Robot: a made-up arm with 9 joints.
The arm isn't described. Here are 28 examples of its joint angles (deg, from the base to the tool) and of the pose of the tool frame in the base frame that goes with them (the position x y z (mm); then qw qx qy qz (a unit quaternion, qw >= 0)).
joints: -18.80 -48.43 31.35 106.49 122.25 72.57 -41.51 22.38 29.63
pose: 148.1 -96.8 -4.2 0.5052 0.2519 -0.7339 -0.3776
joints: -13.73 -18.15 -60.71 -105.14 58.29 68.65 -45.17 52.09 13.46
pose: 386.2 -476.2 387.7 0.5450 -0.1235 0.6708 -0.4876
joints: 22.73 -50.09 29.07 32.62 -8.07 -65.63 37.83 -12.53 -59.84
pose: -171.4 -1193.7 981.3 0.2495 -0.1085 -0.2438 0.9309
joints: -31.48 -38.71 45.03 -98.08 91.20 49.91 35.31 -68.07 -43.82
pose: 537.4 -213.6 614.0 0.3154 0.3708 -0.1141 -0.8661
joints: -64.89 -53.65 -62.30 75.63 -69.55 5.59 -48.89 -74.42 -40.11
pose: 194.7 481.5 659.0 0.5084 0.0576 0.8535 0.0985
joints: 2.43 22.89 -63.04 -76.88 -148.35 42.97 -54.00 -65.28 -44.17
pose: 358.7 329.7 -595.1 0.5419 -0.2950 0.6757 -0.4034
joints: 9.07 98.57 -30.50 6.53 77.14 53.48 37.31 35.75 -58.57
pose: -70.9 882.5 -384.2 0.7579 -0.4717 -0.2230 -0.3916
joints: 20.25 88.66 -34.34 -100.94 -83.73 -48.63 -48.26 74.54 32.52
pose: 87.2 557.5 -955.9 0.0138 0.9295 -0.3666 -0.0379
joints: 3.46 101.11 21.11 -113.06 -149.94 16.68 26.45 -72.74 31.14
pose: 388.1 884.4 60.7 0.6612 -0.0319 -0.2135 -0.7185
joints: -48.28 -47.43 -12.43 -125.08 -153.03 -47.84 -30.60 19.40 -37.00
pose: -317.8 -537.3 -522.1 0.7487 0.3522 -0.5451 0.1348
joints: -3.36 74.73 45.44 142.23 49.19 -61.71 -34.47 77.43 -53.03
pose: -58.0 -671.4 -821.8 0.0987 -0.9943 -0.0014 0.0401
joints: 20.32 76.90 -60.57 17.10 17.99 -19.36 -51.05 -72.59 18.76
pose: -47.4 591.5 348.2 0.4466 -0.0635 0.2493 -0.8569
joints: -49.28 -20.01 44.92 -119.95 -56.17 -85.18 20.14 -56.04 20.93
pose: 1020.9 646.1 -549.6 0.0462 -0.5675 0.8090 0.1462
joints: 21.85 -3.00 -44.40 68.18 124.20 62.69 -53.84 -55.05 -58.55
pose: 353.3 39.2 287.9 0.1795 -0.3480 -0.5382 -0.7464
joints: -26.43 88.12 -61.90 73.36 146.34 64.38 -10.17 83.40 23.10
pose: -98.1 391.9 -39.8 0.2851 -0.0718 -0.4638 -0.8358
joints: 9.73 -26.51 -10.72 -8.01 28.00 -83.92 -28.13 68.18 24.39
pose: 177.6 -1238.6 -131.2 0.6417 0.4129 0.0478 0.6445
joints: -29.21 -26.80 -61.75 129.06 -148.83 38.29 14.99 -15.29 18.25
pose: 379.8 -579.1 255.6 0.3260 0.4424 0.6809 0.4842
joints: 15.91 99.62 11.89 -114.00 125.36 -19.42 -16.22 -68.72 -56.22
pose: 125.7 -484.1 77.1 0.7091 0.1947 -0.1034 0.6698
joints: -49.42 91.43 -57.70 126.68 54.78 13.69 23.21 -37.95 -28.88
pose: -515.3 -564.9 404.5 0.8419 0.5043 0.1601 0.1059
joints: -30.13 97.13 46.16 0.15 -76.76 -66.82 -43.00 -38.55 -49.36
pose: -57.9 578.3 -903.3 0.1473 0.7826 -0.4923 0.3515
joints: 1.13 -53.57 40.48 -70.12 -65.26 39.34 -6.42 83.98 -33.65
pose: 582.4 -1380.9 -251.0 0.4532 0.1121 -0.4782 0.7439
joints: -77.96 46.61 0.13 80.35 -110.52 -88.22 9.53 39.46 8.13
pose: -271.6 -119.3 -1005.6 0.3232 -0.5539 -0.7626 -0.0848
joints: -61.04 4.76 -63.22 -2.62 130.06 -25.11 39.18 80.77 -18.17
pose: -743.7 -115.0 -189.9 0.4123 -0.6777 -0.4631 0.3952
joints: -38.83 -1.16 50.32 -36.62 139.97 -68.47 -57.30 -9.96 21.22
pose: 949.7 43.6 -321.9 0.4091 -0.2974 0.8564 -0.1040
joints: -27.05 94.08 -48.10 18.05 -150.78 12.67 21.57 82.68 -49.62
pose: -817.5 -180.0 -321.6 0.2666 -0.9317 -0.2270 0.0962
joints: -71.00 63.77 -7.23 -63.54 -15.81 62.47 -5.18 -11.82 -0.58
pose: 838.6 718.4 510.7 0.3077 0.0202 0.3984 -0.8638
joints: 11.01 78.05 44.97 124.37 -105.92 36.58 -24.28 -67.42 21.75
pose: 159.6 -862.6 395.0 0.2927 -0.6209 -0.2441 0.6850
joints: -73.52 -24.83 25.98 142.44 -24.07 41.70 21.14 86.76 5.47
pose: 748.4 -908.3 274.5 0.5762 0.3136 0.6554 0.3743
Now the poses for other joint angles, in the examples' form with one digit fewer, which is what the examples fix.
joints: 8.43 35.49 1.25 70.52 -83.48 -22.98 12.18 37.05 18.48
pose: -191 -1038 446 0.693 0.421 0.580 -0.079
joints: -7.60 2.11 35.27 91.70 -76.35 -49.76 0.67 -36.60 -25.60
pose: 370 -626 1031 0.725 -0.006 0.518 0.454
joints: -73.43 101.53 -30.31 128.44 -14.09 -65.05 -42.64 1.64 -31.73
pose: -333 564 -982 0.515 -0.672 -0.458 -0.271
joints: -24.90 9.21 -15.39 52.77 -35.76 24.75 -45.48 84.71 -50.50
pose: -1191 81 114 0.743 0.415 -0.440 -0.286
